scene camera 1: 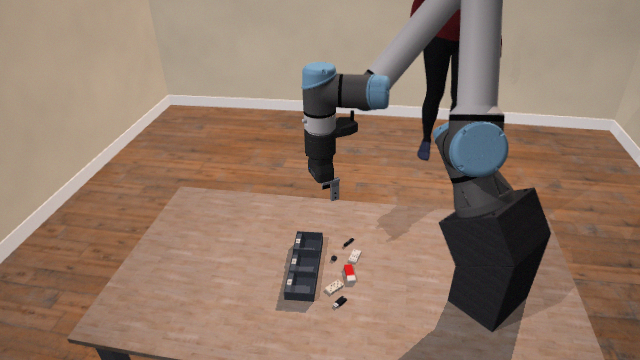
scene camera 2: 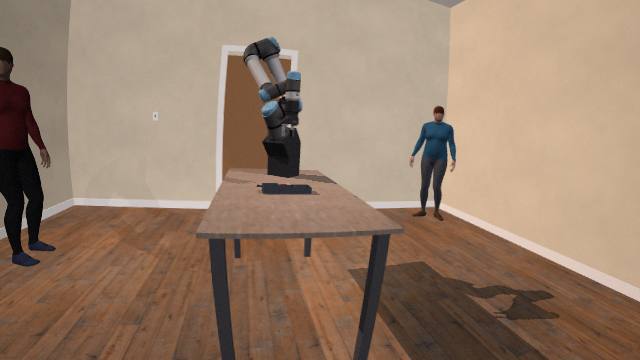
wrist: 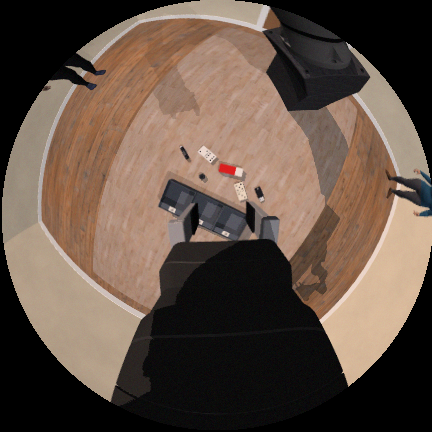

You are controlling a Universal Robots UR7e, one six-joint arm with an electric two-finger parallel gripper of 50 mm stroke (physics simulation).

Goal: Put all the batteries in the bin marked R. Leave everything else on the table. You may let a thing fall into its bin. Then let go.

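Seen in the pictures: gripper, fingertip midpoint: (scene camera 1: 330, 193) (scene camera 2: 287, 136) (wrist: 221, 211); arm's base, link origin: (scene camera 1: 485, 205) (scene camera 2: 279, 134) (wrist: 315, 44).
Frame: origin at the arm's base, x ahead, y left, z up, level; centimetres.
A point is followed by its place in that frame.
A dark bin tray (scene camera 1: 300, 295) {x 47.4, y 8.4, z -26.6 cm} (scene camera 2: 287, 189) {x 51.7, y -4.6, z -26.5 cm} (wrist: 207, 197) {x 43.9, y -4.7, z -28.2 cm} with three compartments stands on the table; its small white labels are too small to read. Beside it lie a slim black piece (scene camera 1: 348, 243) {x 34.5, y -15.4, z -28.2 cm} (wrist: 185, 153) {x 34.6, y -15.6, z -27.9 cm}, a small round dark piece (scene camera 1: 333, 258) {x 39.0, y -8.1, z -28.0 cm} (wrist: 202, 176) {x 38.9, y -8.4, z -28.0 cm} and a black piece with a light end (scene camera 1: 340, 302) {x 36.3, y 9.0, z -28.1 cm} (wrist: 259, 193) {x 36.4, y 8.5, z -28.1 cm}. I cannot tell surely which things are batteries. My gripper (scene camera 1: 332, 194) {x 39.6, y -3.1, z 0.1 cm} (wrist: 221, 211) {x 39.6, y -3.1, z 0.1 cm} is open and empty, high above the table; in the wrist view its fingers overlap part of the tray.
Two white dotted dominoes, one (scene camera 1: 355, 256) {x 32.3, y -9.4, z -28.0 cm} (wrist: 207, 154) {x 32.6, y -9.7, z -28.1 cm} near the slim piece and another (scene camera 1: 333, 287) {x 38.5, y 3.5, z -28.2 cm} (wrist: 240, 191) {x 38.4, y 3.2, z -28.2 cm} near the light-ended piece, lie on the table (scene camera 1: 200, 310) {x 74.9, y 13.6, z -28.9 cm}. A red and white block (scene camera 1: 349, 273) {x 34.0, y -1.6, z -27.5 cm} (wrist: 231, 170) {x 34.0, y -1.8, z -27.5 cm} lies between them. The dark robot pedestal (scene camera 1: 492, 270) {x -0.3, y 13.5, z -9.5 cm} stands right. Two people stand beyond the table.
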